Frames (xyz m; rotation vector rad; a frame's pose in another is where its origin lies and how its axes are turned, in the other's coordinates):
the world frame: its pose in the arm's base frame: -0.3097 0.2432 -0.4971 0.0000 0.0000 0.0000
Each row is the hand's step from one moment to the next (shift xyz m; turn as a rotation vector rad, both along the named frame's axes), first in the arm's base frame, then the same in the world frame.
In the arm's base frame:
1: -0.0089 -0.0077 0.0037 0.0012 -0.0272 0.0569
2: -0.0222 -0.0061 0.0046 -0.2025 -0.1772 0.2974
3: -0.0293 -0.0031 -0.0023 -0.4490 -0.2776 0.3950
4: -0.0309 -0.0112 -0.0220 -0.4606 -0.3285 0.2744
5: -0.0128 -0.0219 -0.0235 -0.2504 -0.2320 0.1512
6: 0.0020 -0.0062 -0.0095 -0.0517 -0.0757 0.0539
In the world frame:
1: -0.0089 -0.0077 0.0037 0.0012 -0.0272 0.0569
2: -0.0222 -0.0061 0.0046 -0.2025 -0.1772 0.2974
3: -0.0293 -0.0031 -0.0023 -0.4490 -0.2776 0.3950
4: -0.0309 -0.0112 -0.0220 -0.4606 -0.3285 0.2744
5: -0.0128 -0.0219 -0.0235 -0.2504 -0.2320 0.1512
6: 0.0020 -0.0062 -0.0095 -0.0517 -0.0757 0.0539

